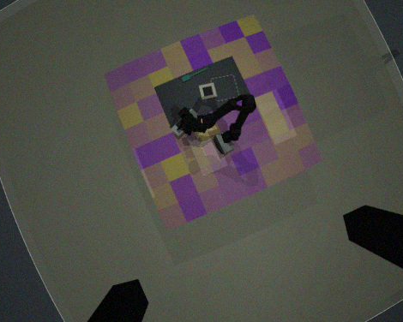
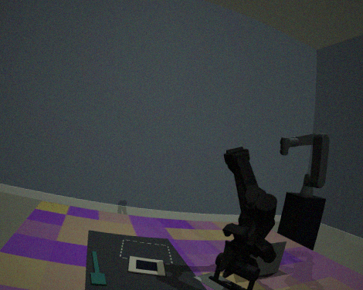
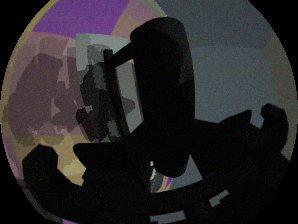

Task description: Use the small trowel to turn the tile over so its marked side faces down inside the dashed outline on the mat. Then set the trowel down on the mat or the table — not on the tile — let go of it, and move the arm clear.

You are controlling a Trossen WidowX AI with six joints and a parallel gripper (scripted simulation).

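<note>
Right now the dark mat is 17 cm ahead of my gripper tip, 19 cm to the right of it and 12 cm below it. From my gripper tip the other things lie so: trowel 30 cm ahead, 16 cm to the right, 10 cm below; then white tile 15 cm ahead, 23 cm to the right, 10 cm below.
</note>
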